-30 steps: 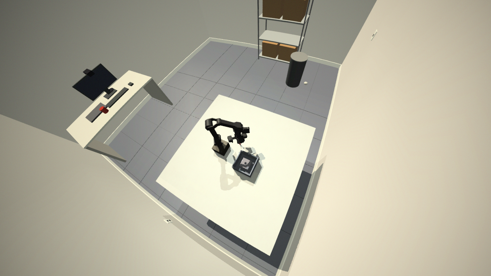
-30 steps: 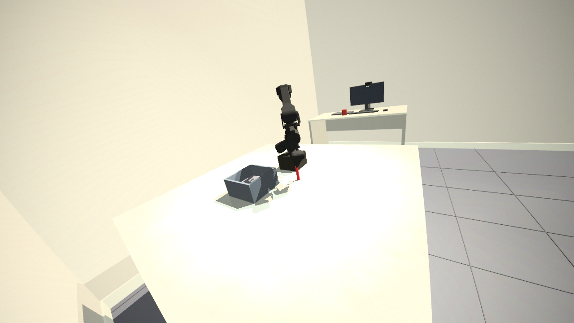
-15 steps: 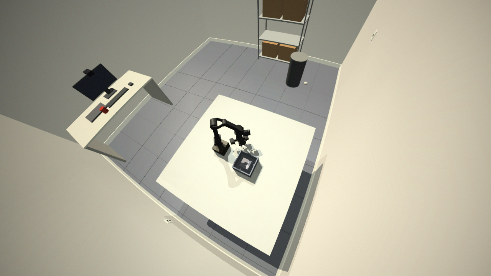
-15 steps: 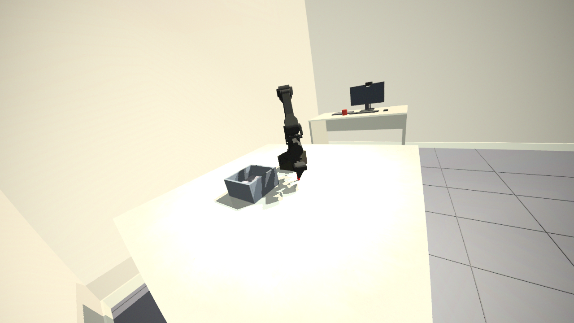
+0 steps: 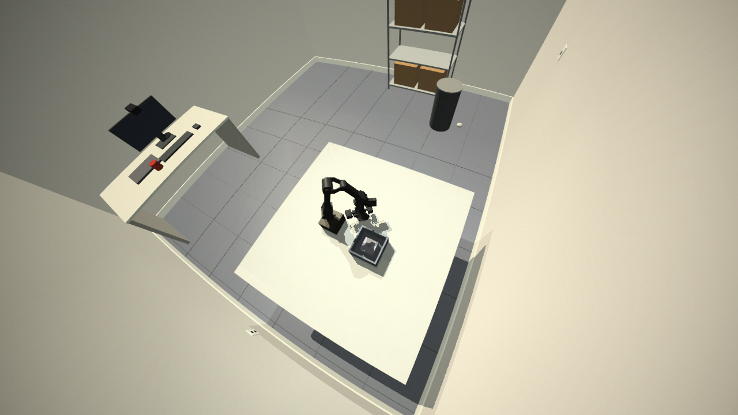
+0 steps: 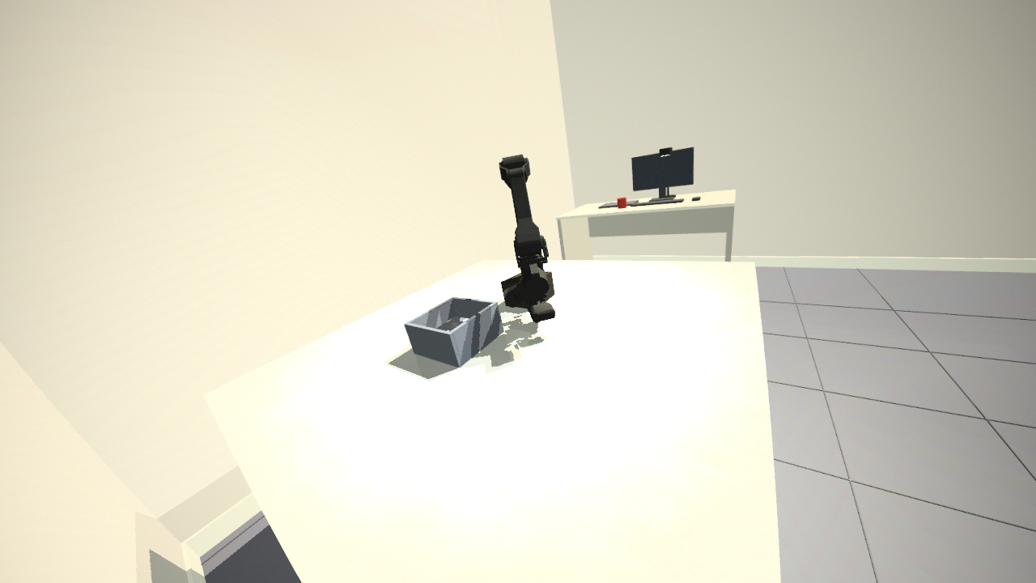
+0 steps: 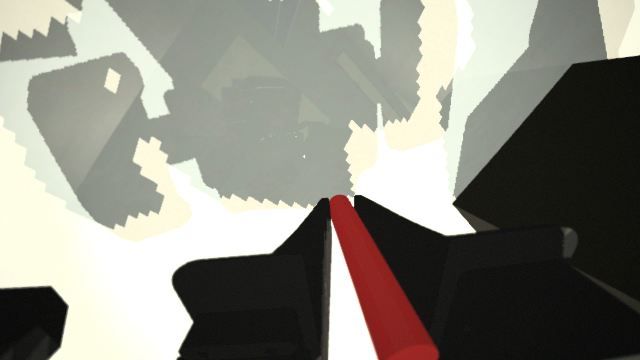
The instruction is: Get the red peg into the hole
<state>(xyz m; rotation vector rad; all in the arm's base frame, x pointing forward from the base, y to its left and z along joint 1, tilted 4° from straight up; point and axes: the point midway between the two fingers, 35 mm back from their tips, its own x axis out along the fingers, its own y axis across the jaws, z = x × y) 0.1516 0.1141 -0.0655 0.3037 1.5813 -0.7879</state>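
Right now my gripper tip is 18 cm short of the pale plate, 15 cm to the left of it and 4 cm below it. Also, from my gripper tip: grey box (18 cm ahead, 15 cm to the right, 2 cm above); red peg (1 cm to the left, 3 cm above).
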